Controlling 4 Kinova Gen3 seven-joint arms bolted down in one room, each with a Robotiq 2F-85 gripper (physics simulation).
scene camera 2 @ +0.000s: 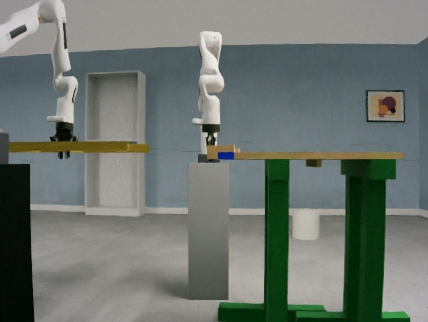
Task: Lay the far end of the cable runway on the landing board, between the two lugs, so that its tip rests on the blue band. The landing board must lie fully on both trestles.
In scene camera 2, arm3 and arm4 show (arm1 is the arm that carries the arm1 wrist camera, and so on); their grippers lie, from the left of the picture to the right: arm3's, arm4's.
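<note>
The yellow cable runway lies level at the left; its far tip ends in the air, well left of the board. Arm3's gripper points down and is shut on the runway, its fingertips showing below. The tan landing board lies level across both green trestles and sticks out past each. Its near lug and the blue band are at its left end. Arm4's gripper points down at that end; its fingertips are hidden behind the lug. The far lug is mostly hidden.
A grey pedestal stands below the board's left end. A black pedestal is at the left edge. A cleat is under the board. A white cylinder and a tall white shelf stand behind.
</note>
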